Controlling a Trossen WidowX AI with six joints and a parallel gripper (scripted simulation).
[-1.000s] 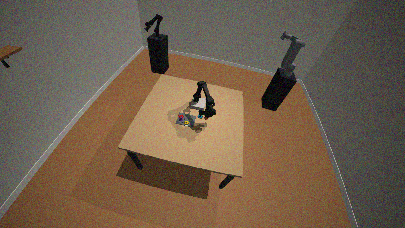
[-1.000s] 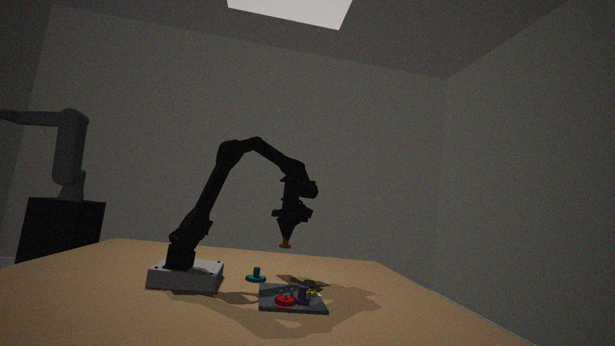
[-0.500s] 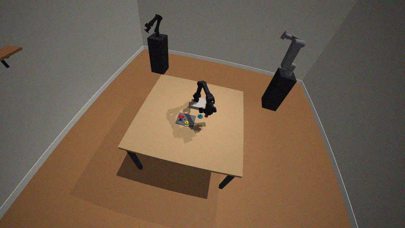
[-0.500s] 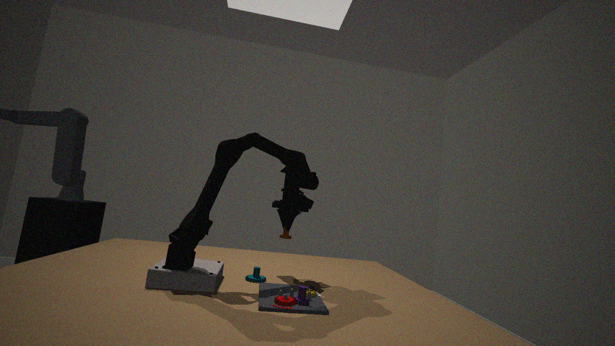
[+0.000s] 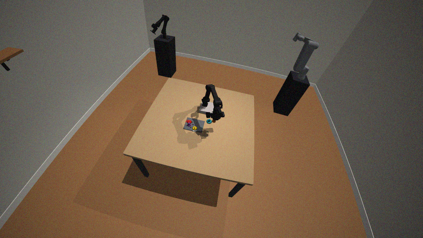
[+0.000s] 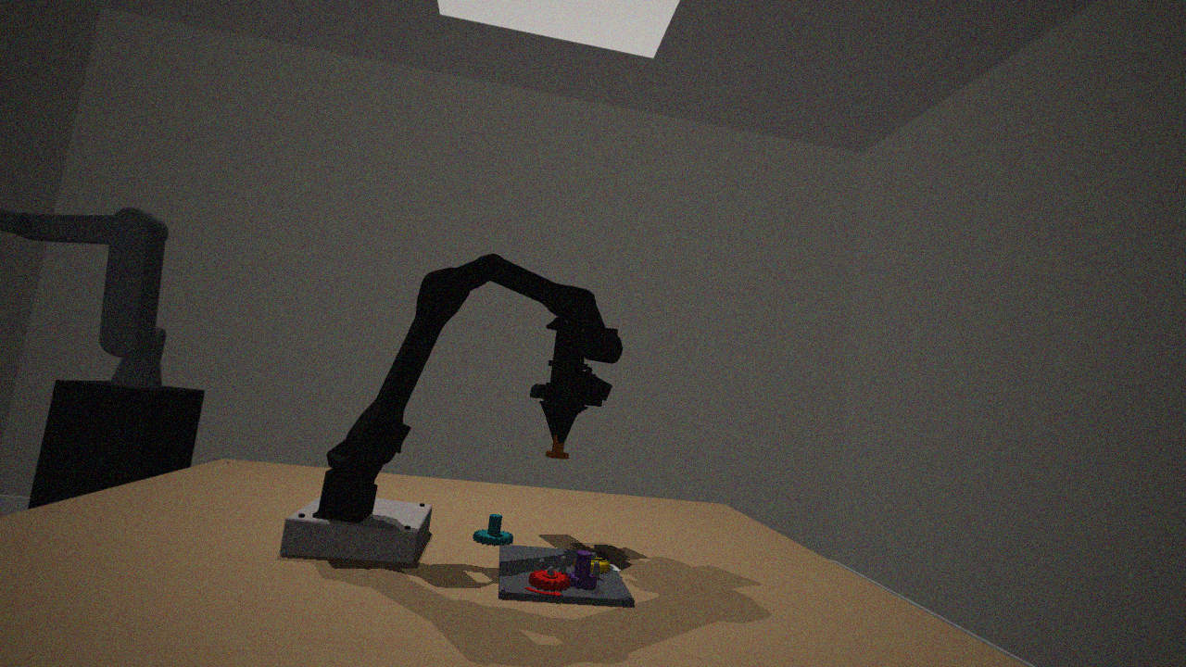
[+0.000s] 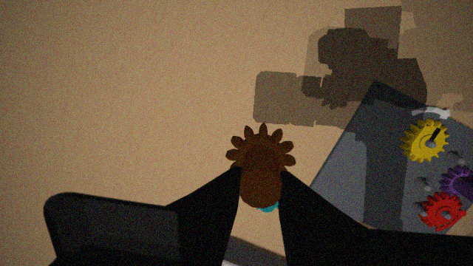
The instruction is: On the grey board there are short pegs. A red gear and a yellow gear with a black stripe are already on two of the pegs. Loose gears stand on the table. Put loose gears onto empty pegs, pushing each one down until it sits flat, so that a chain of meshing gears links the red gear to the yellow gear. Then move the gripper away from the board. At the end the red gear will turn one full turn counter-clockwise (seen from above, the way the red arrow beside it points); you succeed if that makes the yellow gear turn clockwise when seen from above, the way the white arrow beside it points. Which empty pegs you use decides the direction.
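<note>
My gripper tip is now 260 mm to the left of the purple gear, 140 mm above it and 40 mm short of it. Round my gripper tip: teal gear 150 mm below, 90 mm behind, 60 mm to the right; then yellow gear 190 mm to the right, 150 mm below, 60 mm ahead; then orange gear 10 mm below.
</note>
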